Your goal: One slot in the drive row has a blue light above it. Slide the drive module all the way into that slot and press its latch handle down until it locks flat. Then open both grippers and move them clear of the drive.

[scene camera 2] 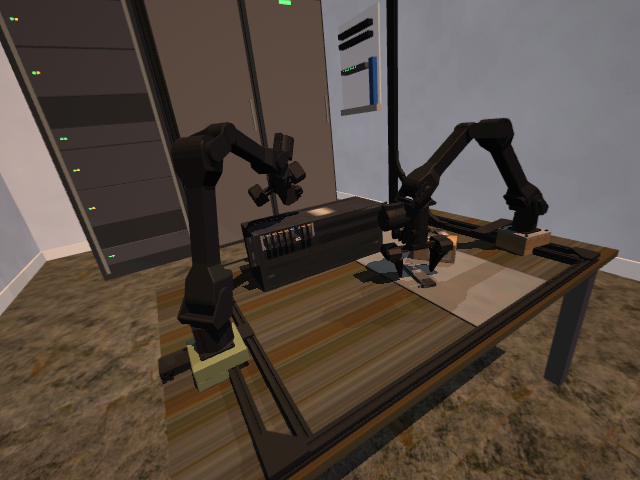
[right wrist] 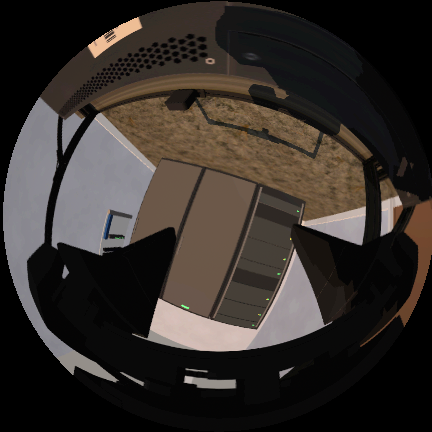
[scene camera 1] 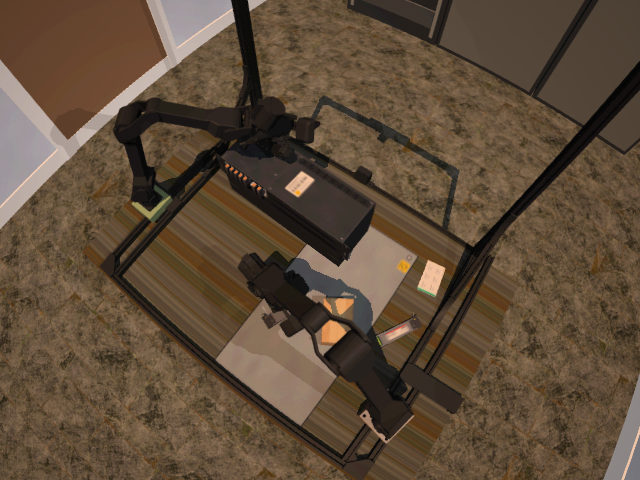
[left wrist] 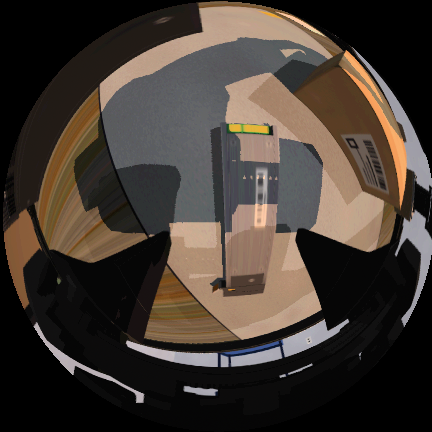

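Pixels of known places: left gripper, fingertip midpoint: (scene camera 2: 415, 274) (scene camera 1: 282, 308) (left wrist: 235, 236); right gripper, fingertip midpoint: (right wrist: 235, 232); left arm's base, origin of the base link: (scene camera 2: 523, 229) (scene camera 1: 387, 416); right arm's base, origin of the base link: (scene camera 2: 215, 344) (scene camera 1: 150, 199).
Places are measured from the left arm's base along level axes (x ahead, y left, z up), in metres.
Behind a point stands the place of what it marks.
Note:
The drive module (scene camera 1: 270, 319) {x 0.400, y 0.051, z -0.050 m} (scene camera 2: 426, 282) {x 0.405, y 0.058, z -0.050 m} (left wrist: 247, 250) {x 0.396, y 0.018, z -0.050 m} lies flat on the grey mat (scene camera 1: 279, 382) {x 0.253, y 0.145, z -0.059 m} (scene camera 2: 480, 291) {x 0.308, y 0.142, z -0.059 m}; its yellow-green end is at the top in the left wrist view, and a small dark-and-orange part sticks out at its lower left corner. My left gripper (scene camera 2: 415, 273) {x 0.402, y 0.006, z -0.051 m} (left wrist: 235, 236) {x 0.402, y 0.006, z -0.051 m} is open, pointing down just above the module, with a finger on each side of it. The black drive chassis (scene camera 1: 330, 211) {x 0.477, y -0.237, z 0.114 m} (scene camera 2: 330, 253) {x 0.598, y -0.163, z -0.006 m} has its drive row (scene camera 2: 286, 240) {x 0.735, y -0.126, z 0.082 m} on the front; I cannot make out a blue light. My right gripper (scene camera 2: 278, 184) {x 0.709, y -0.363, z 0.179 m} (right wrist: 235, 232) {x 0.709, y -0.363, z 0.179 m} is open and empty above the chassis.
A cardboard box (scene camera 1: 333, 331) {x 0.255, y -0.050, z 0.001 m} (scene camera 2: 451, 250) (left wrist: 340, 110) {x 0.322, y -0.074, z -0.029 m} stands on the mat beside the module. A second flat unit with a red-marked label (scene camera 1: 398, 331) {x 0.136, y -0.190, z -0.052 m} and a white card (scene camera 1: 431, 277) {x 0.179, y -0.382, z -0.060 m} lie towards the right in scene camera 1. Dark frame rails (scene camera 1: 232, 384) {x 0.329, y 0.246, z -0.046 m} edge the table.

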